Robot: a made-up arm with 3 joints.
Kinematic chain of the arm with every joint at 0, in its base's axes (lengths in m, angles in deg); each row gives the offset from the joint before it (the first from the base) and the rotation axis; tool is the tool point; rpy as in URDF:
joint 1: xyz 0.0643 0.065 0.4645 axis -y
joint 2: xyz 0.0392 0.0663 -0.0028 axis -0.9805 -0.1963 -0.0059
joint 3: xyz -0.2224 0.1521 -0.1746 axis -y
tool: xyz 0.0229 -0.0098 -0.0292 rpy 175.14 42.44 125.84
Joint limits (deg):
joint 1: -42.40..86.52
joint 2: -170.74..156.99
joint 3: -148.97..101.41
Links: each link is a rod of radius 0.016 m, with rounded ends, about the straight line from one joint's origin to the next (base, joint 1, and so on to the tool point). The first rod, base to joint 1, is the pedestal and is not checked.
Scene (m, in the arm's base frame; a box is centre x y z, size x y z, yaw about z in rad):
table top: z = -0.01
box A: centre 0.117 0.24 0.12 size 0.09 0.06 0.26 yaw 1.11
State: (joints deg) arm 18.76 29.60 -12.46
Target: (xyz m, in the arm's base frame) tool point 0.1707 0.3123 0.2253
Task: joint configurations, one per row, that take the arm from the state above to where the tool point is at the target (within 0.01 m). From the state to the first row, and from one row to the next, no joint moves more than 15 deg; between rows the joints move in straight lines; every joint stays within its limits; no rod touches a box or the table.
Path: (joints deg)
1: 32.31 39.92 -26.64
2: 45.86 50.24 -40.82
3: 59.42 60.57 -55.00
4: 72.97 70.89 -69.18
5: 86.52 81.21 -83.36
6: 86.23 67.49 -88.40
7: 85.94 53.78 -93.44
8: 85.65 40.06 -98.48
9: 85.36 26.34 -103.52
10: 85.07 12.62 -108.55
11: 84.78 -1.10 -113.59
12: 84.49 -14.81 -118.63

